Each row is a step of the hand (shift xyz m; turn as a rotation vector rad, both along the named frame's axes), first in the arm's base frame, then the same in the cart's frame.
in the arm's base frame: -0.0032 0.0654 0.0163 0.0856 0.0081 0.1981
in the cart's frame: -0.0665 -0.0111 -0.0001 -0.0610 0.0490 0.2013
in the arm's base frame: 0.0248 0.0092 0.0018 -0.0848 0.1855 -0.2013
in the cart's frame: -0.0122 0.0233 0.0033 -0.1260 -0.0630 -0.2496
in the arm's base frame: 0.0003 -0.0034 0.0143 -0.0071 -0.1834 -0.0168
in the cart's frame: 0.0001 -0.0019 0.0146 0.1822 0.0105 0.0257
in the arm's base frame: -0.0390 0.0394 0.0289 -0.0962 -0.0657 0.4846
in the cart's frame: -0.0399 -0.0464 0.0126 -0.0307 -0.1733 0.4663
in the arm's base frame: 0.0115 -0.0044 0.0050 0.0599 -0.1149 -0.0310
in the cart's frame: 0.0018 0.0108 0.0076 0.1111 0.0733 0.0062
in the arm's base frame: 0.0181 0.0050 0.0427 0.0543 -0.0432 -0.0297
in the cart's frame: -0.0163 0.0100 0.0426 0.0420 0.0619 -0.0102
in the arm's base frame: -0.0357 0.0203 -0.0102 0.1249 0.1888 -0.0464
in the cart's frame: -0.0133 -0.0349 -0.0199 -0.1874 0.1157 -0.0699
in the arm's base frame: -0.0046 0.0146 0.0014 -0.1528 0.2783 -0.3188
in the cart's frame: -0.0139 -0.0059 -0.0028 -0.1824 -0.1167 -0.3944
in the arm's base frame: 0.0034 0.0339 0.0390 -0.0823 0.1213 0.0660
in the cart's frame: -0.0417 -0.0061 0.0300 -0.1223 -0.1018 0.0226
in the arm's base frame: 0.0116 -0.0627 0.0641 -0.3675 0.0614 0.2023
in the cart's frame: 0.0454 0.0052 0.0780 -0.0607 -0.4007 0.1245
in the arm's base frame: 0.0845 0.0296 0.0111 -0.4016 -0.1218 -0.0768
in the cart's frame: -0.0410 0.0787 0.0165 0.1816 -0.3713 -0.1059
